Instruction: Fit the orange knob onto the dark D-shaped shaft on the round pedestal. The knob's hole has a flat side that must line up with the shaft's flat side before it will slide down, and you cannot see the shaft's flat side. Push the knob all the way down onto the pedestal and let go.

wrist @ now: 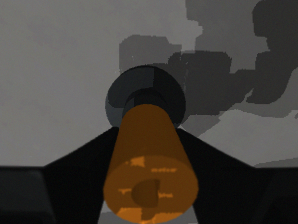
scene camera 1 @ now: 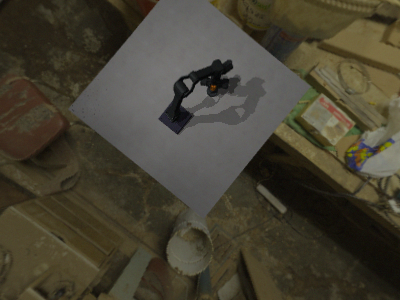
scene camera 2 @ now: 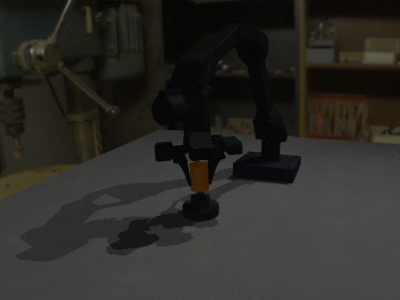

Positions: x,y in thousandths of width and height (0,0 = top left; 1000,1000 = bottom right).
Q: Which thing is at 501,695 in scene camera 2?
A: A dark round pedestal.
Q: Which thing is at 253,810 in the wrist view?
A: My gripper.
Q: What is my gripper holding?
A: An orange knob.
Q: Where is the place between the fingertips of my gripper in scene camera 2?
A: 499,618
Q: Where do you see a dark round pedestal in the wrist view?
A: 488,377
